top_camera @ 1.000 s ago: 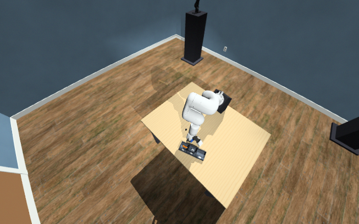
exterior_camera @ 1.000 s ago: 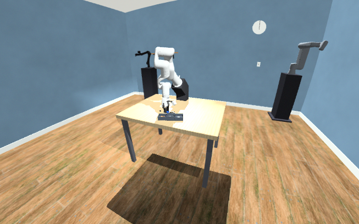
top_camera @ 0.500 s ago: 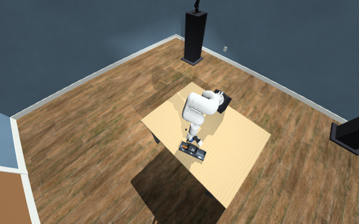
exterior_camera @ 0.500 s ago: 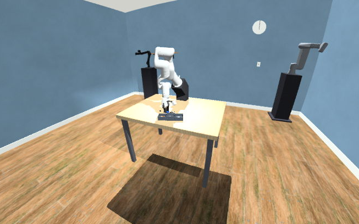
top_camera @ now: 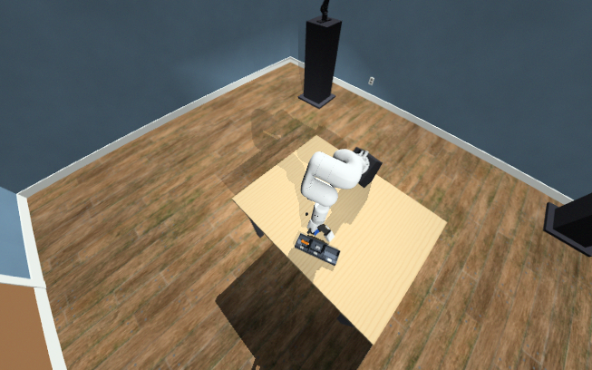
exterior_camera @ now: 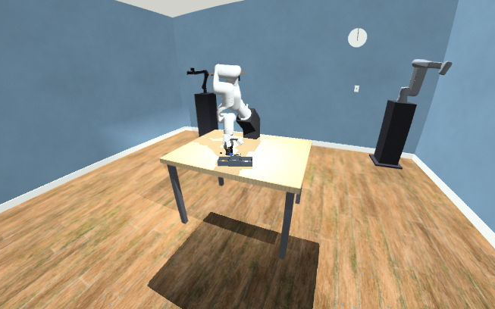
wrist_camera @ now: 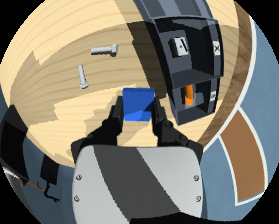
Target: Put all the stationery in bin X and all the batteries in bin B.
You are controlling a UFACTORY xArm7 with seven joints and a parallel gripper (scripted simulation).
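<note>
The orange battery is 90 mm ahead of my hand and 40 mm below it. Round my hand: dark double bin: 80 mm to the left, 70 mm ahead, 30 mm below; then pencil sharpener: 80 mm to the left, 60 mm ahead, 40 mm below; then blue block: 20 mm below.
</note>
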